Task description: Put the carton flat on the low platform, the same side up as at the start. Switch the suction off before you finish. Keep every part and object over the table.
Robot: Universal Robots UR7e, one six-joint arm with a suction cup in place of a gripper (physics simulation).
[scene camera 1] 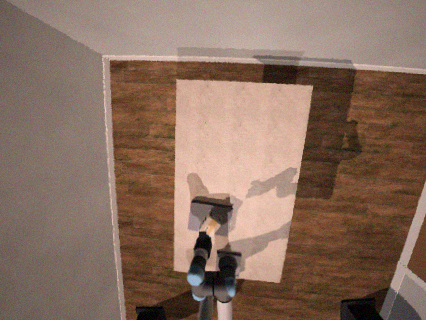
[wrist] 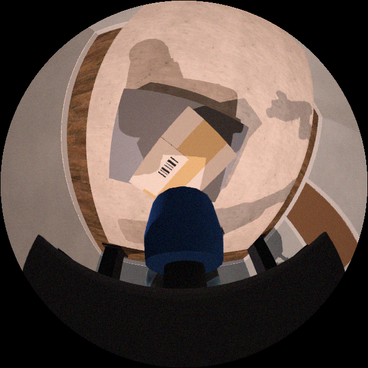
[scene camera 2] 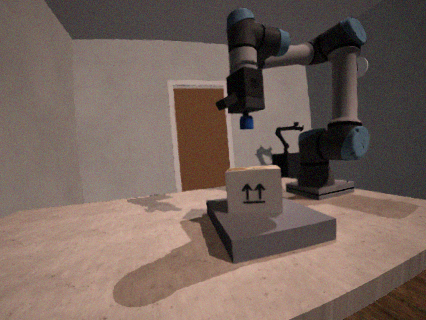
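Seen in the pictures: hand, its tool point: (scene camera 2: 246,128); arm's base, origin of its link: (scene camera 1: 227,263) (scene camera 2: 315,183).
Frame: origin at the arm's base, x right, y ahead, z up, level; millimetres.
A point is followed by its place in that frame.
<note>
The carton (scene camera 1: 212,226) @[z 118, x -54, y 424 mm] (scene camera 2: 267,181) @[z 88, x -140, y 416 mm] (wrist: 200,140) rests upright and flat on the low grey platform (scene camera 1: 196,220) @[z 7, x -191, y 416 mm] (scene camera 2: 300,232) @[z -6, x -249, y 434 mm] (wrist: 117,152). In scene camera 2 two black arrows on its side point up. In the wrist view its top shows a tan strip and a barcode label, and it sits turned at an angle to the platform's edges. My blue suction cup (scene camera 2: 246,123) (wrist: 183,202) is open, holds nothing and hangs above the carton with a visible gap. In scene camera 1 the arm hides the cup and part of the carton.
The pale table top (scene camera 1: 240,130) @[z -42, x 222, y 1048 mm] (scene camera 2: 100,235) @[z -41, x 116, y 824 mm] (wrist: 200,45) carries the platform and the arm's base (scene camera 2: 320,189) @[z -2, x -74, y 82 mm]. The base stands behind and to the right of the platform in scene camera 2. Shadows of the arm fall on the table. A brown door (scene camera 2: 201,140) is in the wall behind.
</note>
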